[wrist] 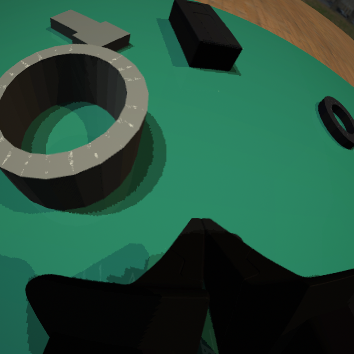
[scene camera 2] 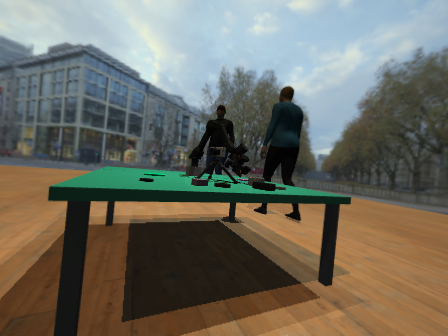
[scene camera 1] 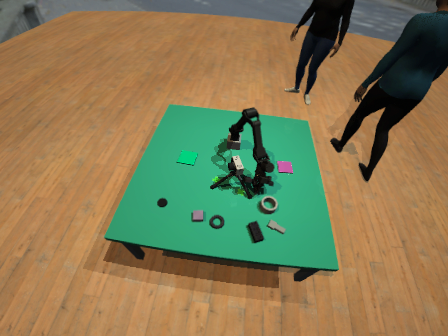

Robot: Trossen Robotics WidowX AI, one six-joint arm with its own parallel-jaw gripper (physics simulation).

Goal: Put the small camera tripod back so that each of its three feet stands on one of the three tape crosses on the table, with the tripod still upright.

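Seen in the pictures: gripper, between the fingertips: (wrist: pixel 199 226) (scene camera 2: pixel 240 176) (scene camera 1: pixel 255 194); arm's base, origin of its link: (scene camera 2: pixel 194 166) (scene camera 1: pixel 235 137).
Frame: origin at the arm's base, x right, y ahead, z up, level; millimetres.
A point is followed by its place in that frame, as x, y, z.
Observation:
The tripod (scene camera 1: pixel 243 183) @(-103, 410, 7) (scene camera 2: pixel 217 165) @(-53, 391, 33) stands upright on the table, with a pale camera (scene camera 1: pixel 237 162) @(-47, 368, 142) (scene camera 2: pixel 217 151) @(-36, 396, 114) on top. Two lime tape crosses show in scene camera 1: the left cross (scene camera 1: pixel 216 179) @(74, 353, -74) lies behind the left foot, and the front cross (scene camera 1: pixel 241 191) @(-101, 416, -74) lies left of the front foot. Both feet look off these crosses. The third cross cannot be made out, and the third foot is unclear against the dark arm. My gripper (scene camera 1: pixel 257 191) @(-186, 453, -31) (wrist: pixel 199 226) @(-186, 453, -31) is shut and empty, low over the table, right of the tripod's front leg. The tripod does not show in the wrist view.
A grey ring (scene camera 1: pixel 262 205) @(-233, 522, -29) (wrist: pixel 136 100) @(-232, 508, -27) is close in front of the gripper. Farther forward are a grey stepped piece (scene camera 1: pixel 276 227) @(-327, 634, -60) (wrist: pixel 95 32) @(-310, 616, -60), a black block (scene camera 1: pixel 255 231) @(-205, 687, -41) (wrist: pixel 212 32) @(-197, 651, -40), a black ring (scene camera 1: pixel 216 227) @(13, 693, -62) and a mauve block (scene camera 1: pixel 198 215) @(126, 646, -47). A magenta square (scene camera 1: pixel 285 167) @(-392, 158, -65) lies right.

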